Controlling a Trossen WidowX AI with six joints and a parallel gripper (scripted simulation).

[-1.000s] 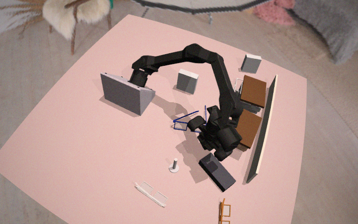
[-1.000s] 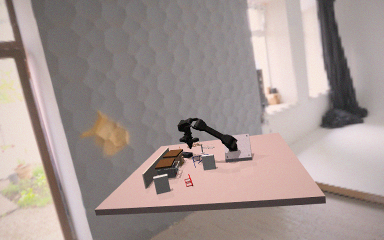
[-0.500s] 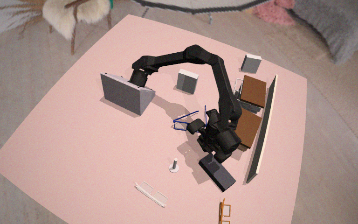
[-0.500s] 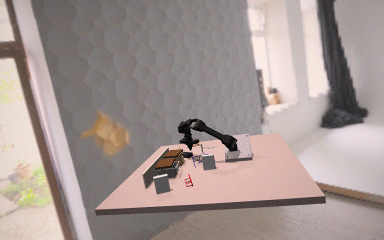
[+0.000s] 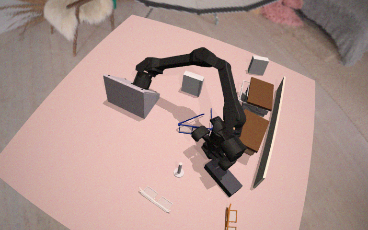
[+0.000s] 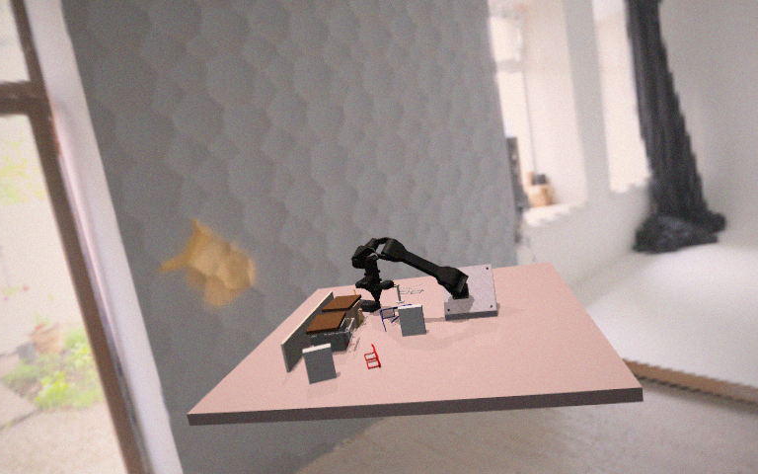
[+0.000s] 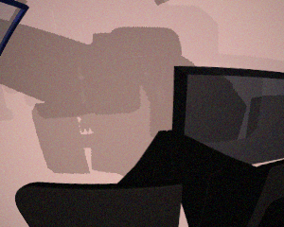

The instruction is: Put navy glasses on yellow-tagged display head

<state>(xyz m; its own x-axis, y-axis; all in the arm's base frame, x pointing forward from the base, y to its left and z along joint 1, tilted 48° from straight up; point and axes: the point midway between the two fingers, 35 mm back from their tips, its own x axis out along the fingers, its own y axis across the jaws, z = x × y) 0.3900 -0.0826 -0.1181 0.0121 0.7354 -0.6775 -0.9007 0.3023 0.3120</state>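
Right now my gripper tip is 80 mm short of the dark block, 40 mm to the left of it and 20 mm above it. Round my gripper tip: white stand 90 mm to the right, 80 mm behind, 20 mm below; then long panel 270 mm to the left, 210 mm ahead, 10 mm above.
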